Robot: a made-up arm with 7 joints. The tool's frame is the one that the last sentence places.
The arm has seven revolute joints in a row. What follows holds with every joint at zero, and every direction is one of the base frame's. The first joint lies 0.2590 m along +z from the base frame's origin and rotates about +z. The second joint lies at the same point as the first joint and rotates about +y. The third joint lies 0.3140 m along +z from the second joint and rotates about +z. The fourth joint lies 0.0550 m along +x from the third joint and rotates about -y. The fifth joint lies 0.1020 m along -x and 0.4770 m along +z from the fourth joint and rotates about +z. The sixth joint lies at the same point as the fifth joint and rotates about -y. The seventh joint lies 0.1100 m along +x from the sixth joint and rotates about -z. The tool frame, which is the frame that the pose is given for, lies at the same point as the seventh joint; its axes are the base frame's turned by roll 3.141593, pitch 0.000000 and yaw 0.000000 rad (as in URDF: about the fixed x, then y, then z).
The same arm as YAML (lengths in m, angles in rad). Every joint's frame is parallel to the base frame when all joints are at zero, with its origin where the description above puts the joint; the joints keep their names.
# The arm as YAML. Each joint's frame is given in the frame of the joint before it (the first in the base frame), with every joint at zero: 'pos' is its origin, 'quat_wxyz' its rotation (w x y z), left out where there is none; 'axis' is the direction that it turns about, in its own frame. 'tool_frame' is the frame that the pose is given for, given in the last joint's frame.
length_unit: m
angle_unit: rad
joints:
  - joint: joint 1
    pos: [0.0, 0.0, 0.259]
    axis: "+z"
  - joint: joint 2
    pos: [0.0, 0.0, 0.0]
    axis: "+y"
  - joint: joint 3
    pos: [0.0, 0.0, 0.314]
    axis: "+z"
  - joint: joint 4
    pos: [0.055, 0.0, 0.0]
    axis: "-y"
  - joint: joint 5
    pos: [-0.102, 0.0, 0.477]
    axis: "+z"
  - joint: joint 6
    pos: [0.0, 0.0, 0.0]
    axis: "-y"
  - joint: joint 7
    pos: [0.11, 0.0, 0.0]
    axis: "-z"
tool_frame:
  pos: [0.0, 0.0, 0.0]
  quat_wxyz: [0.0, 1.0, 0.0, 0.0]

